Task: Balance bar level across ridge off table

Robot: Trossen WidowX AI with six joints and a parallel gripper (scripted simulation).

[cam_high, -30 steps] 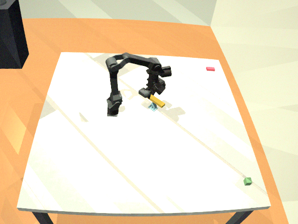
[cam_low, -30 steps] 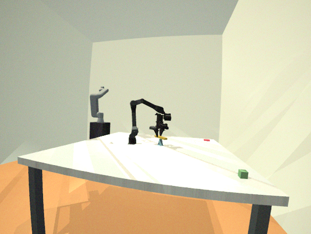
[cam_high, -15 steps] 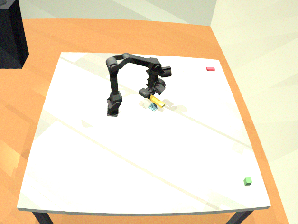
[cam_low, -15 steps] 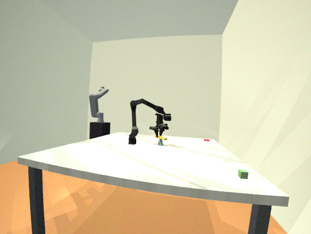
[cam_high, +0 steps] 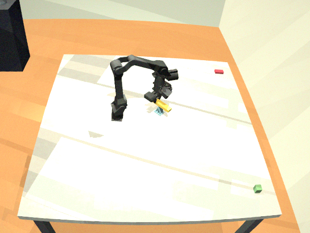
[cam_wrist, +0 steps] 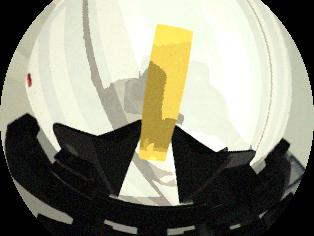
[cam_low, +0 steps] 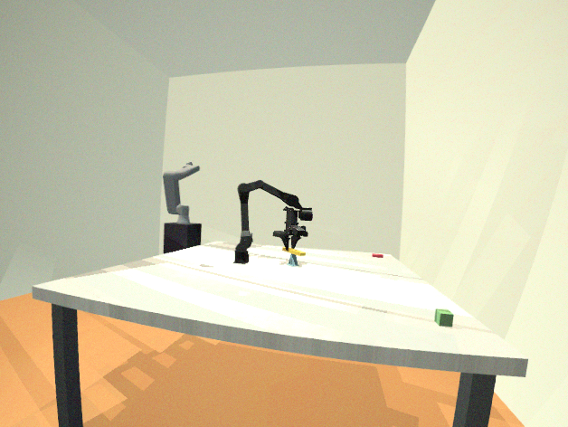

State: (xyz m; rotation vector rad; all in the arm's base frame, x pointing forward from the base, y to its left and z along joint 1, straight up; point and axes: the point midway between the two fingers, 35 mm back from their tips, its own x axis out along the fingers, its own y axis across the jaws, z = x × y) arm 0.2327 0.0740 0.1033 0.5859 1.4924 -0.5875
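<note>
Right now my gripper tip is 20 mm to the left of the yellow bar and 20 mm short of it. Round my gripper tip: green cube 570 mm to the right, 510 mm ahead, 50 mm below; small red block 510 mm ahead, 430 mm to the left, 60 mm below.
</note>
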